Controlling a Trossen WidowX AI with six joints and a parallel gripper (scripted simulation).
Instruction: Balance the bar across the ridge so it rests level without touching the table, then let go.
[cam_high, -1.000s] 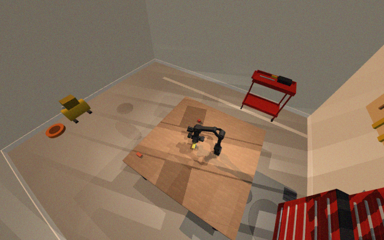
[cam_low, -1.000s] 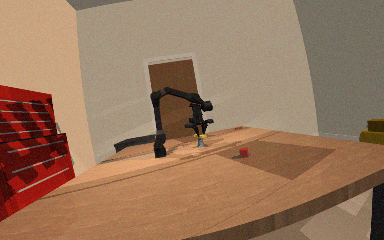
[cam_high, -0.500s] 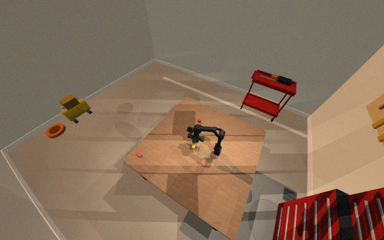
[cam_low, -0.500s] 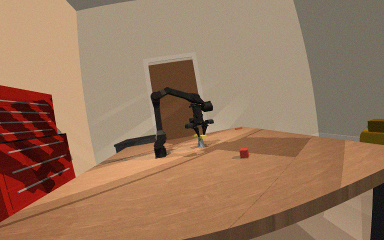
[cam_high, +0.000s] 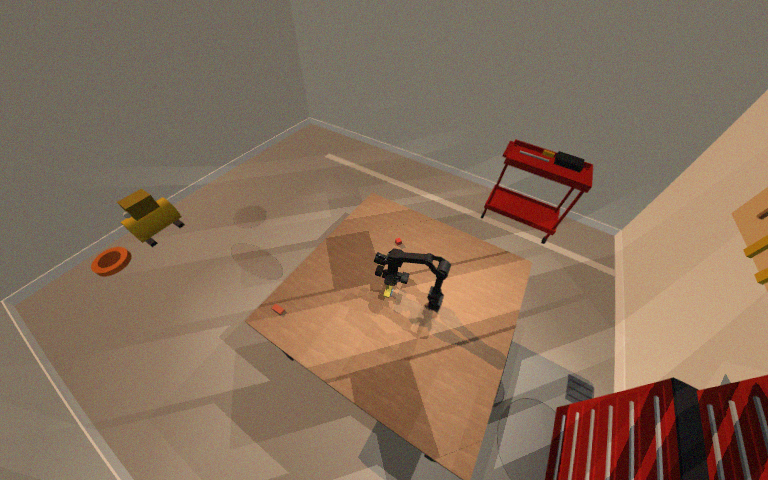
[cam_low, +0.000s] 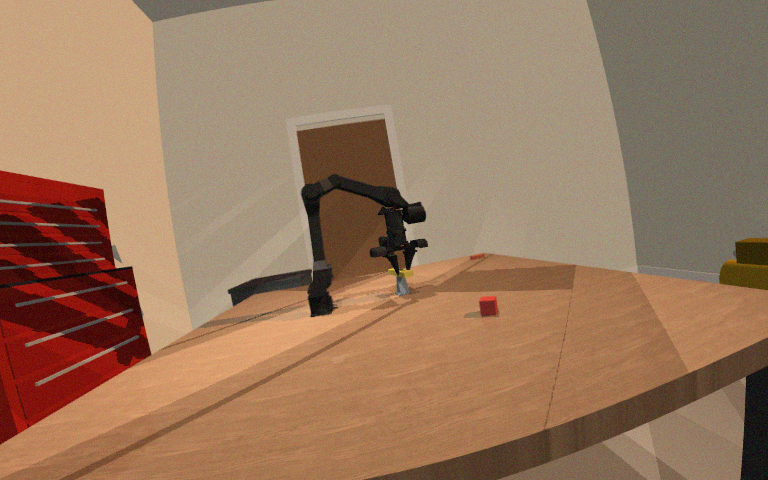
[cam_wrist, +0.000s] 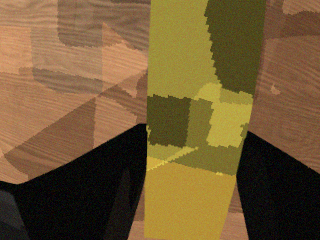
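Now: gripper tip 1 cm past the yellow bar and 3 cm to the right of it. From my gripper tip the other things lie so: flat orange-red block (46 cm ahead, 46 cm to the left, 6 cm below); red cube (13 cm ahead, 33 cm to the right, 5 cm below).
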